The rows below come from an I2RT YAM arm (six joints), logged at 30 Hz.
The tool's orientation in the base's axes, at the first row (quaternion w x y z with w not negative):
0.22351 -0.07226 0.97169 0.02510
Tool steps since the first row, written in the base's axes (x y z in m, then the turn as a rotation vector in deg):
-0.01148 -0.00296 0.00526 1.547 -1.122 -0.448
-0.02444 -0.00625 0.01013 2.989 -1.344 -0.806
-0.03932 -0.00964 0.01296 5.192 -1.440 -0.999
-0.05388 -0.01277 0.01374 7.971 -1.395 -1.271
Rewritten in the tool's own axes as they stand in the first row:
0.00829 -0.00110 -0.00991 -1.035 -1.351 0.978
0.01811 -0.00230 -0.02014 -2.132 -1.795 1.903
0.03055 -0.00335 -0.02937 -3.995 -2.227 3.018
0.04357 -0.00422 -0.03659 -6.354 -2.608 4.463

